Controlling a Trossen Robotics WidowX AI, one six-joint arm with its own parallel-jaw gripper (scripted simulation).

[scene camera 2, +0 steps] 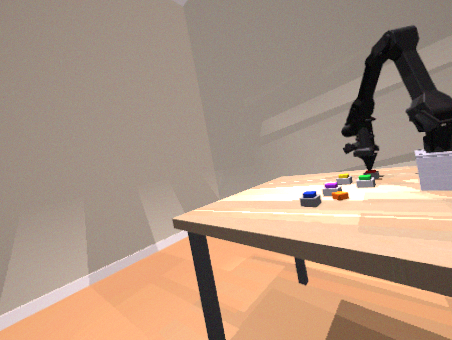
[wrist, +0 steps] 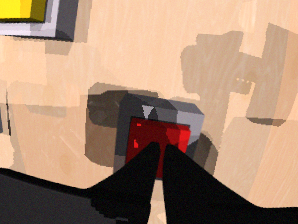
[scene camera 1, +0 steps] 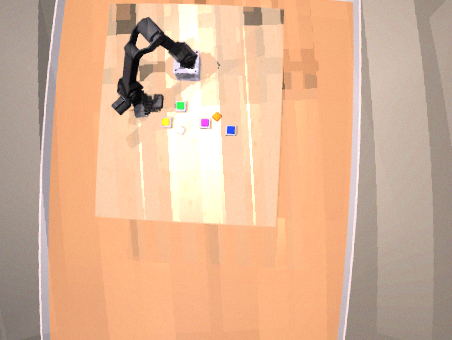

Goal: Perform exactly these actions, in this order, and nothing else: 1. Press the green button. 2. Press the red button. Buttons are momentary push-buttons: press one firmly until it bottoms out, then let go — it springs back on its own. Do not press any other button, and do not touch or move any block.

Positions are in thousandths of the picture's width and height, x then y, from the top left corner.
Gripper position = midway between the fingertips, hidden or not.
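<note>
My gripper (wrist: 539, 672), visible. Red button (wrist: 478, 592), visible too.
</note>
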